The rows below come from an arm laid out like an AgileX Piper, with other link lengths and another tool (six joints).
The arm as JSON. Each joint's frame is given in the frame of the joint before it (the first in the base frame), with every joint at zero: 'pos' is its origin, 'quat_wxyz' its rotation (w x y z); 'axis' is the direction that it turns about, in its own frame. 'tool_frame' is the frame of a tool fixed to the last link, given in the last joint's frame.
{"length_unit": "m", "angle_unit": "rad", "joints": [
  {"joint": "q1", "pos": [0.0, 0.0, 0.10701], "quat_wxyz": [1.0, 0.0, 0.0, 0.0], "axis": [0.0, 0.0, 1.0]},
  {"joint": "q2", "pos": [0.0, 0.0, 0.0], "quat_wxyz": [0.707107, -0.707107, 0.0, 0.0], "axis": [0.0, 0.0, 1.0]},
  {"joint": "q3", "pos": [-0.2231, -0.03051, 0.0], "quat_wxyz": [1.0, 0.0, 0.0, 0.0], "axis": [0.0, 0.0, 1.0]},
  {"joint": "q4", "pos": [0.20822, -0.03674, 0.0], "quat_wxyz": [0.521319, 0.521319, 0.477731, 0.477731], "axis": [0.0, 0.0, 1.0]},
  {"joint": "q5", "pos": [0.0, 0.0, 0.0], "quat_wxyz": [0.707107, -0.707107, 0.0, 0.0], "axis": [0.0, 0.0, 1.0]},
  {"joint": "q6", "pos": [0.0, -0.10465, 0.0], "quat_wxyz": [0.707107, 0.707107, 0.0, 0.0], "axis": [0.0, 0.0, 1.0]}
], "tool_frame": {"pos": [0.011, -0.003, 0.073], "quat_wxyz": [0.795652, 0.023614, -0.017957, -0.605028]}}
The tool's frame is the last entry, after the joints.
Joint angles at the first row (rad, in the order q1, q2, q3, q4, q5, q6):
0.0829 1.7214 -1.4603 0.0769 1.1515 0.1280
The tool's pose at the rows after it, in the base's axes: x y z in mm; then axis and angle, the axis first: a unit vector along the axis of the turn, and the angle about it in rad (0 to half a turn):
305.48, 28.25, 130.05, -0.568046, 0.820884, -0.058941, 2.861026
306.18, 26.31, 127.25, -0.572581, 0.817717, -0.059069, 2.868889
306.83, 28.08, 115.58, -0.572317, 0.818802, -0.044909, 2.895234
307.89, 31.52, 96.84, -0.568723, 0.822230, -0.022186, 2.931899
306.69, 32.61, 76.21, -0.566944, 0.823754, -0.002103, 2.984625
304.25, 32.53, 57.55, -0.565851, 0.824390, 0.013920, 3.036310
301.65, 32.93, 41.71, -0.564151, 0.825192, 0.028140, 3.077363
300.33, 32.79, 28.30, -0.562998, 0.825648, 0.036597, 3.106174
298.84, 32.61, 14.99, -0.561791, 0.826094, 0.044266, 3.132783
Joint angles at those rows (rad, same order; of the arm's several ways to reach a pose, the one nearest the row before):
0.0559 1.7214 -1.4603 0.0769 1.1515 0.1179
0.0513 1.7306 -1.4603 0.0746 1.1496 0.1028
0.0513 1.7690 -1.4603 0.0853 1.1486 0.0999
0.0513 1.8311 -1.4603 0.1059 1.1418 0.0999
0.0513 1.8983 -1.4603 0.1129 1.1407 0.0992
0.0513 1.9591 -1.4603 0.1132 1.1407 0.0992
0.0513 2.0113 -1.4603 0.1165 1.1385 0.0992
0.0513 2.0549 -1.4603 0.1165 1.1282 0.0992
0.0513 2.0981 -1.4603 0.1165 1.1158 0.0992

